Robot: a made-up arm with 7 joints. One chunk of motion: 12 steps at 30 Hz.
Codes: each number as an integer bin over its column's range. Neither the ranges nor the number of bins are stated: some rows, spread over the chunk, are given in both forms.
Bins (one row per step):
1: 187 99 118 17 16 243
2: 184 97 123 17 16 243
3: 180 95 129 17 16 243
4: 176 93 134 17 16 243
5: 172 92 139 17 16 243
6: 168 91 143 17 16 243
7: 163 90 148 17 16 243
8: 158 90 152 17 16 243
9: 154 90 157 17 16 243
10: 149 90 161 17 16 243
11: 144 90 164 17 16 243
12: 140 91 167 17 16 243
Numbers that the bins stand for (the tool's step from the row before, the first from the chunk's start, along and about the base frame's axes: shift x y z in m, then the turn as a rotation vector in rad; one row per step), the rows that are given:
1: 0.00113 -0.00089 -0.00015 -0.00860 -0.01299 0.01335
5: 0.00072 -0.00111 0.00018 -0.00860 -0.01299 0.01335
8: 0.00034 -0.00118 0.00038 -0.00860 -0.01299 0.01335
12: -0.00016 -0.00115 0.00062 -0.00860 -0.01299 0.01335
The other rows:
2: 0.00105 -0.00096 -0.00007 -0.00860 -0.01299 0.01335
3: 0.00094 -0.00102 0.00002 -0.00860 -0.01299 0.01335
4: 0.00083 -0.00108 0.00010 -0.00860 -0.01299 0.01335
6: 0.00061 -0.00115 0.00024 -0.00860 -0.01299 0.01335
7: 0.00047 -0.00118 0.00032 -0.00860 -0.01299 0.01335
9: 0.00023 -0.00118 0.00046 -0.00860 -0.01299 0.01335
10: 0.00009 -0.00118 0.00053 -0.00860 -0.01299 0.01335
11: -0.00005 -0.00118 0.00057 -0.00860 -0.01299 0.01335

